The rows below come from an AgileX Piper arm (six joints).
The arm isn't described. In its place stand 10 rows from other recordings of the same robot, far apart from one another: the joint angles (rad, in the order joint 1, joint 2, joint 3, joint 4, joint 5, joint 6), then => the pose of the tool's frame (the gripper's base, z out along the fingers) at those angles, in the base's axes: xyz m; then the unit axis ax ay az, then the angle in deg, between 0 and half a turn.
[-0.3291 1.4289 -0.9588 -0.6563 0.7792 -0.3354] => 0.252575 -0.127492 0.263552 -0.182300 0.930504 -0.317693 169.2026
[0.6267 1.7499 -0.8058 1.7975 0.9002 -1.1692] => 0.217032 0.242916 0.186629 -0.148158 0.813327 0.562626 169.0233
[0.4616 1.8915 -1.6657 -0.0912 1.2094 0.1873] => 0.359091 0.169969 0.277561 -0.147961 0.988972 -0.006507 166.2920
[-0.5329 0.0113 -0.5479 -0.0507 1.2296 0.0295] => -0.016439 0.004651 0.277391 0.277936 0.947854 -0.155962 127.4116
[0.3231 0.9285 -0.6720 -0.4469 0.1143 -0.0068] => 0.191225 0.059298 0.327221 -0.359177 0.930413 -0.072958 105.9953
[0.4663 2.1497 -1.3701 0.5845 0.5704 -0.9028] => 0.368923 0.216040 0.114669 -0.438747 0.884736 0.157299 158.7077
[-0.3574 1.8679 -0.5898 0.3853 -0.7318 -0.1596] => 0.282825 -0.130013 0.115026 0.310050 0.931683 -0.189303 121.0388
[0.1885 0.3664 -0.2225 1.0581 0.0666 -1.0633] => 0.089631 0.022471 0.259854 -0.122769 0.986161 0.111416 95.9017
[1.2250 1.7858 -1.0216 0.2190 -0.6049 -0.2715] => 0.145203 0.369866 0.243195 -0.517127 0.754701 0.403740 107.0654
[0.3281 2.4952 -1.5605 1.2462 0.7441 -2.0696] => 0.417306 0.203761 0.025653 -0.626570 0.731066 0.270097 145.8746
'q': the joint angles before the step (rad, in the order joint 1, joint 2, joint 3, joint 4, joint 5, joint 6). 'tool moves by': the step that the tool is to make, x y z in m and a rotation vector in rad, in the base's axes. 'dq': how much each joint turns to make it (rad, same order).
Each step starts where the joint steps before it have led.
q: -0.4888, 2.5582, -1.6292, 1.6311, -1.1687, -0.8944
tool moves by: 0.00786, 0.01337, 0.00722, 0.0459, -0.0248, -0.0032
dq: 0.0315, -0.0261, 0.0000, 0.0722, 0.0126, -0.0287
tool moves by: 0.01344, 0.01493, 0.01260, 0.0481, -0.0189, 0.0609
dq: 0.0368, -0.0385, 0.0008, 0.0416, 0.0469, -0.0538
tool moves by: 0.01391, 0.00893, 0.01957, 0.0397, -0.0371, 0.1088
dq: 0.0208, -0.0539, 0.0035, 0.0045, 0.0921, -0.0561
